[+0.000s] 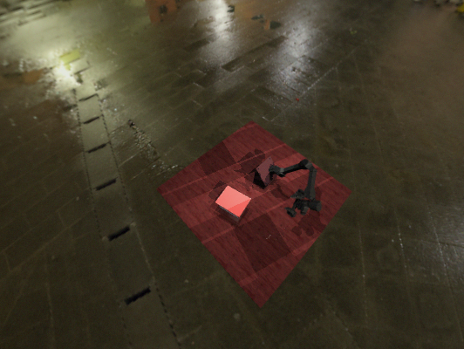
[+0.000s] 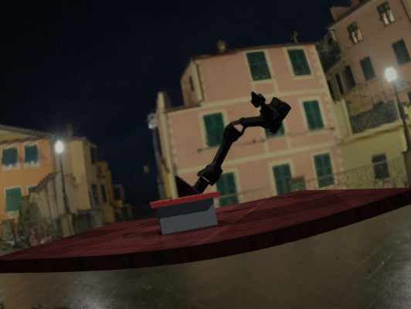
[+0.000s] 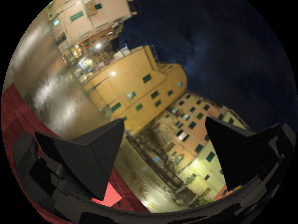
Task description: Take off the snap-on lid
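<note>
The red lid lies 100 mm ahead of my gripper tip, 370 mm to the right of it and 350 mm below it. The rest, counted from my gripper tip: grey storage box 100 mm ahead, 370 mm to the right, 410 mm below.
</note>
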